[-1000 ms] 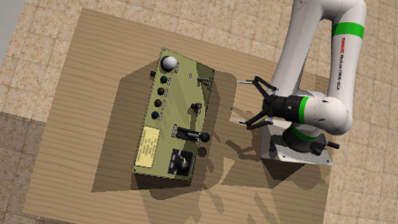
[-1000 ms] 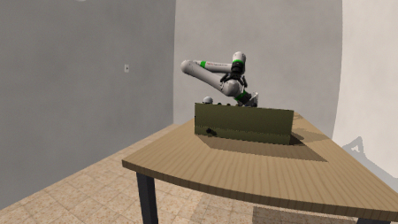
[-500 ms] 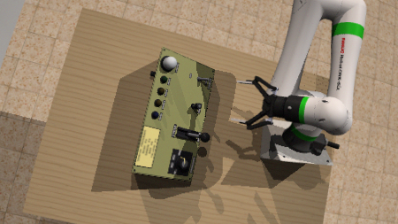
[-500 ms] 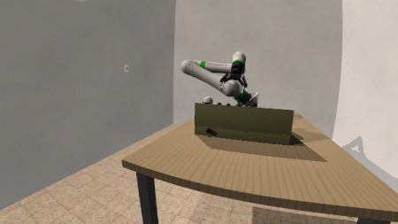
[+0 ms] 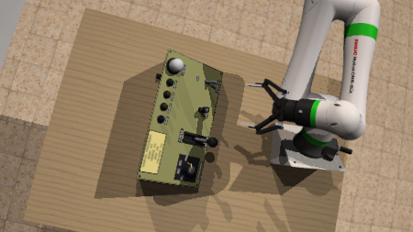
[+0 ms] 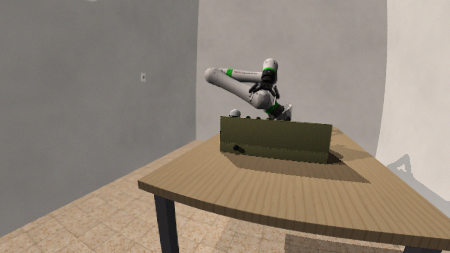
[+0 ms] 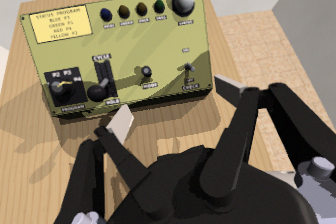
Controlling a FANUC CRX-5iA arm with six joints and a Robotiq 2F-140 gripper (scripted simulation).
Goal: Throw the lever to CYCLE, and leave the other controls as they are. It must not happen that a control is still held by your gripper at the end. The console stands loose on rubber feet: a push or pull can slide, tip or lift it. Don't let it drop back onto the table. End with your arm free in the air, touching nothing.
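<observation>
Right now the olive console is 160 mm ahead of my hand, 140 mm below it and 110 mm to the left of it. The rest, counted from my hand: mode push knob (130 mm ahead, 110 mm below, 60 mm to the left); rotary program selector (280 mm to the left, 120 mm below, 110 mm ahead); toggle switch (140 mm ahead, 120 mm below, 60 mm to the right).
</observation>
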